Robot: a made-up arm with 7 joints. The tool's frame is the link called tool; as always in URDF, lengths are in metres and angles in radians. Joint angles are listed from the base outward.
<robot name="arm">
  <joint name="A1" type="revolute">
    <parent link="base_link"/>
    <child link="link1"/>
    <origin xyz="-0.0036 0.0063 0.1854"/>
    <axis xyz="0 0.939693 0.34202"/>
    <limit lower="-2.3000" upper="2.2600"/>
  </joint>
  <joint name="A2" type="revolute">
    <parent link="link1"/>
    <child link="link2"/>
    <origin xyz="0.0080 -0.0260 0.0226"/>
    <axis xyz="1 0 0"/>
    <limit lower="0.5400" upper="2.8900"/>
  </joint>
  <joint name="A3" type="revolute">
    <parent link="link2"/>
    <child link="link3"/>
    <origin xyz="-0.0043 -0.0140 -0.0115"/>
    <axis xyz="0 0 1"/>
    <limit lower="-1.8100" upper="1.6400"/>
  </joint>
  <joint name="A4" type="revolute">
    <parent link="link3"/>
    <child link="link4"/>
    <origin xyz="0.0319 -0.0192 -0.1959"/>
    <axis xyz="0 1 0"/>
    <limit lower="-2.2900" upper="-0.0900"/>
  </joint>
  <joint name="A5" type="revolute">
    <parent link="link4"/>
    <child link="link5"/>
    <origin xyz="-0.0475 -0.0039 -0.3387"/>
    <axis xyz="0 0 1"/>
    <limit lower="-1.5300" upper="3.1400"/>
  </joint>
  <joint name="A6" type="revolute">
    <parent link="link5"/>
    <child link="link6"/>
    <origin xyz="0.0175 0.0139 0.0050"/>
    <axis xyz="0 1 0"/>
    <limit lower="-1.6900" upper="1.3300"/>
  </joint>
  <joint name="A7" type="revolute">
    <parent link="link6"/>
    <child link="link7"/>
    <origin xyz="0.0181 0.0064 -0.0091"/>
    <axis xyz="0 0 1"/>
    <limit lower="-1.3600" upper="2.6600"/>
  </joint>
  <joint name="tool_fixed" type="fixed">
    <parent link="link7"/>
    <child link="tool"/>
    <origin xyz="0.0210 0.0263 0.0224"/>
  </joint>
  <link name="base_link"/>
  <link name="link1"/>
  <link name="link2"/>
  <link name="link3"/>
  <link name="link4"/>
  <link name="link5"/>
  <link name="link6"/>
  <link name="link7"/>
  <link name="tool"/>
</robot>
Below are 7 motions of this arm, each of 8 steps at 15 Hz.
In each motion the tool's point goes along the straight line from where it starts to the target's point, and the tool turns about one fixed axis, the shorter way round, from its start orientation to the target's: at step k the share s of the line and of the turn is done. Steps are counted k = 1, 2, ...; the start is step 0. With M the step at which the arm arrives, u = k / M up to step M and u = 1 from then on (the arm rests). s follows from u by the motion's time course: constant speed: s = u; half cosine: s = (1 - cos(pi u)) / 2; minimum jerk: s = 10 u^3 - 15 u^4 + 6 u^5.
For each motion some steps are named. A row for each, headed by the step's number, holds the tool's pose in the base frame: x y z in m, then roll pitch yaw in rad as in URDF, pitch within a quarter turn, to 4 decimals.
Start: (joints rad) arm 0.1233 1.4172 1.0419 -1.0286 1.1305 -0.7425 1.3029
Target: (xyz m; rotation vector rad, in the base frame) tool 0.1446 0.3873 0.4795 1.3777 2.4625 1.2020
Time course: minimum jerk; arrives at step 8
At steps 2, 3, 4, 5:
2: 0.1316 0.4559 0.3526 -3.0314 0.1512 2.5352
3: 0.1341 0.4428 0.3769 3.0739 0.0886 2.4497
4: 0.1374 0.4256 0.4087 2.8508 -0.0139 2.3571
5: 0.1406 0.4084 0.4405 2.6362 -0.1339 2.2888

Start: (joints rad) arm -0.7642 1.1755 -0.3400 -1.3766 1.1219 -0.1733 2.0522
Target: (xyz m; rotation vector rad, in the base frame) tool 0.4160 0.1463 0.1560 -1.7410 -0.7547 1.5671
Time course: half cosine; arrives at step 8
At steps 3, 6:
3: 0.4273 0.1406 0.2109 -1.9725 0.4024 1.2255
6: 0.4184 0.1451 0.1676 -1.7216 0.6051 1.3749

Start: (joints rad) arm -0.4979 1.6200 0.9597 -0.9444 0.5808 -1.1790 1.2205
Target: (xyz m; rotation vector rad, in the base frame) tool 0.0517 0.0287 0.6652 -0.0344 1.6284 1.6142
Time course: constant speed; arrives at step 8
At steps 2, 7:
2: 0.0647 0.3131 0.5321 2.3002 0.4469 2.7668
7: 0.0539 0.0761 0.6430 1.5366 0.5770 2.5408

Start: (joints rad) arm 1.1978 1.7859 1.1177 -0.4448 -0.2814 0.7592 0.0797
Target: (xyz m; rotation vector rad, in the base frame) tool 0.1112 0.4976 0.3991 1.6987 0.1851 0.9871
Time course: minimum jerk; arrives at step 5
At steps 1, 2, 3, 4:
1: 0.1432 0.5019 0.3370 2.0387 0.0253 0.4895
2: 0.1344 0.5007 0.3541 1.9420 -0.1384 0.5292
3: 0.1220 0.4990 0.3782 1.7872 -0.3600 0.6160
4: 0.1132 0.4979 0.3953 1.6547 -0.5074 0.7061

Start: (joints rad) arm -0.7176 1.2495 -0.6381 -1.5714 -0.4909 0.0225 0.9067
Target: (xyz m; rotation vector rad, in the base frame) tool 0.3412 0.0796 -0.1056 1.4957 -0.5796 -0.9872
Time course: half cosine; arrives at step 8
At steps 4, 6, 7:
4: 0.3667 0.0489 0.0379 1.4599 -0.1792 -1.4737
6: 0.3487 0.0706 -0.0636 1.4792 0.1307 -1.1486
7: 0.3431 0.0773 -0.0947 1.5057 0.2226 -1.0449

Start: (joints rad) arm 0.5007 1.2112 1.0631 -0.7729 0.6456 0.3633 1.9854
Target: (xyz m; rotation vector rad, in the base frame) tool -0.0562 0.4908 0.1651 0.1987 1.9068 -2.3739
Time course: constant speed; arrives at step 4
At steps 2, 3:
2: -0.0206 0.4932 0.1697 -1.3739 0.1297 3.0475
3: -0.0384 0.4920 0.1674 -1.3644 0.1441 3.0888

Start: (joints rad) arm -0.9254 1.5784 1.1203 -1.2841 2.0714 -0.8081 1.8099
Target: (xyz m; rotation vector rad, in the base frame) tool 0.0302 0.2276 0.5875 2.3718 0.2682 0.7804
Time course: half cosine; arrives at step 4
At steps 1, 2, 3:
1: -0.0096 0.3108 0.5609 1.9876 -0.3327 0.6183
2: 0.0069 0.2764 0.5719 2.1387 -0.4045 0.5482
3: 0.0234 0.2419 0.5829 2.2998 -0.4653 0.4647

